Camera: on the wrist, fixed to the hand. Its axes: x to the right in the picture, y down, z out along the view.
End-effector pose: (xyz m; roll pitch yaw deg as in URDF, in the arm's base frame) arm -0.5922 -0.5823 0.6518 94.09 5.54 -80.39
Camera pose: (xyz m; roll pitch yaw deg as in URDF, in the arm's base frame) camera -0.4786 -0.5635 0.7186 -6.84 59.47 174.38
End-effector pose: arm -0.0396 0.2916 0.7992 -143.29 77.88 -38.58
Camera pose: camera -0.0675 0.1628 0.8179 -93.02 -3.46 48.86
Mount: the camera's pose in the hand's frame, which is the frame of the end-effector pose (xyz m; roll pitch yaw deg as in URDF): -0.0060 0.0581 -0.1196 10.98 -33.43 -93.41
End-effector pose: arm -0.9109 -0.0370 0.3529 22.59 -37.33 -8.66
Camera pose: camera -0.8478 0.0541 0.2792 47.24 -6.89 -107.58
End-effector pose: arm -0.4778 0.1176 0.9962 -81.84 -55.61 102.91
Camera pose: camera -0.3834 0.1988 0.9492 114.97 -27.97 -106.01
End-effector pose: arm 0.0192 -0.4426 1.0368 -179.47 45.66 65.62
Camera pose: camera 0.1065 -0.3933 1.1243 -119.56 20.13 -177.59
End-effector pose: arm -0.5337 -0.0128 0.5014 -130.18 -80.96 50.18
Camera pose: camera -0.4561 -0.1209 0.5006 107.77 0.28 156.76
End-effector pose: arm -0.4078 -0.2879 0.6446 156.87 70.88 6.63
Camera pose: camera -0.2844 -0.2800 0.6938 -91.57 13.08 152.27
